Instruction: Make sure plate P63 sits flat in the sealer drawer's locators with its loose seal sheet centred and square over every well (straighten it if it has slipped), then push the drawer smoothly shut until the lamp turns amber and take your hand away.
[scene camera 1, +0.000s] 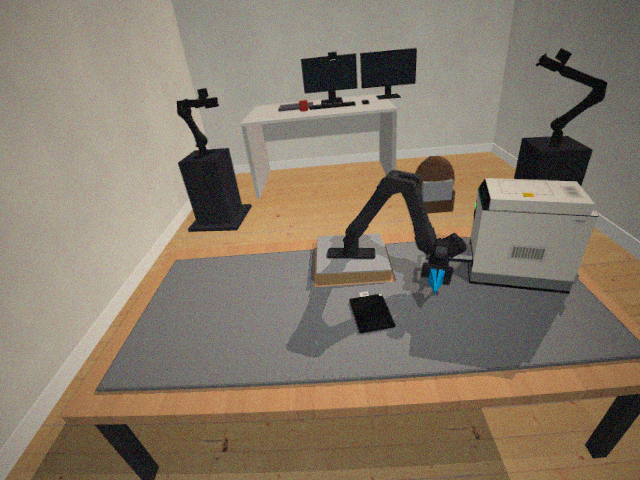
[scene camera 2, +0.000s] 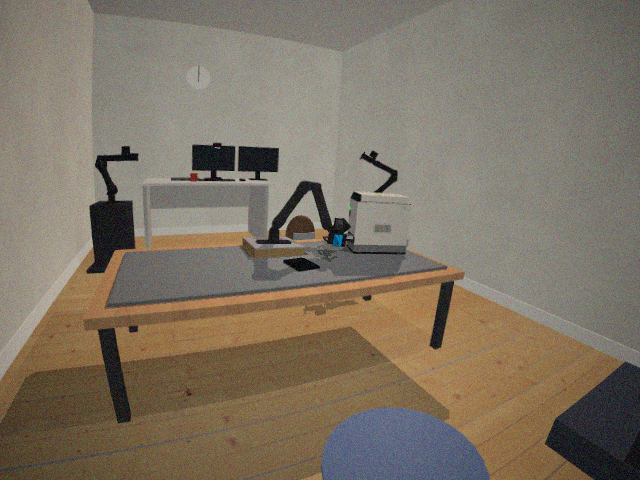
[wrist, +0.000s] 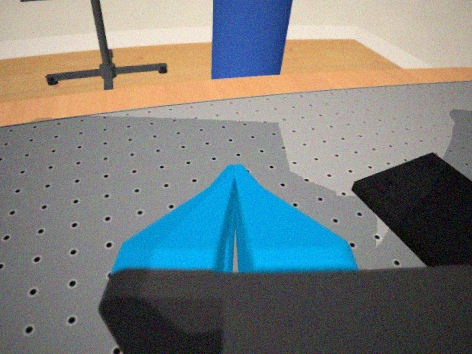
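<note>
The sealer is a white box at the right end of the table. Its small lamp is green. A short stretch of the grey drawer sticks out on its left side, largely hidden behind the wrist and gripper. Plate P63 and its seal sheet cannot be made out, so their seating is hidden. My gripper is shut and empty, its blue fingertips together and pointing down above the mat. The hand is close beside the drawer's outer end; contact cannot be told.
A black flat pad lies on the grey mat left of the gripper, towards the front, with a small white label behind it. The arm's base block stands at the back of the table.
</note>
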